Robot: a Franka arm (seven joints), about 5 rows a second.
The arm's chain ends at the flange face. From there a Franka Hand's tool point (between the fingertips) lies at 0.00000 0.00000 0.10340 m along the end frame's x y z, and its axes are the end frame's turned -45 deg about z.
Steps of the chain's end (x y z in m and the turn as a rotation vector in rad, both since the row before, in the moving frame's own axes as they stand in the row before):
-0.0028, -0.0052, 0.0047, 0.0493, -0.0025, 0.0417
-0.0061, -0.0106, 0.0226, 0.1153, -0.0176, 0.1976
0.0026, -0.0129, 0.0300, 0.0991, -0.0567, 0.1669
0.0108, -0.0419, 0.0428, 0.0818, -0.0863, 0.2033
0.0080, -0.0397, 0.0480, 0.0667, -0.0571, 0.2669
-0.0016, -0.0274, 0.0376, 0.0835, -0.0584, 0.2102
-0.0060, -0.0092, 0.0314, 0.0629, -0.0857, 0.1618
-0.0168, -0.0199, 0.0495, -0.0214, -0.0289, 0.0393
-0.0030, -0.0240, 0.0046, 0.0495, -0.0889, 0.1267
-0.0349, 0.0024, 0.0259, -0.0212, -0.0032, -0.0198
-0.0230, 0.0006, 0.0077, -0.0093, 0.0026, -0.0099
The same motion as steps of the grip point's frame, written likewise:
0.0052, -0.0094, 0.0046, 0.0366, 0.0331, 0.0417
0.0112, -0.0207, 0.0219, 0.0940, 0.0691, 0.1976
0.0150, -0.0183, 0.0293, 0.1102, 0.0300, 0.1669
0.0382, -0.0342, 0.0421, 0.1189, -0.0032, 0.2033
0.0356, -0.0313, 0.0476, 0.0875, 0.0068, 0.2669
0.0211, -0.0306, 0.0371, 0.1003, 0.0177, 0.2102
0.0015, -0.0217, 0.0308, 0.1051, -0.0161, 0.1618
-0.0015, -0.0266, 0.0494, 0.0053, -0.0356, 0.0393
0.0126, -0.0293, 0.0041, 0.0979, -0.0279, 0.1267
-0.0281, -0.0216, 0.0259, -0.0127, -0.0173, -0.0198
-0.0172, -0.0150, 0.0077, -0.0084, -0.0047, -0.0099

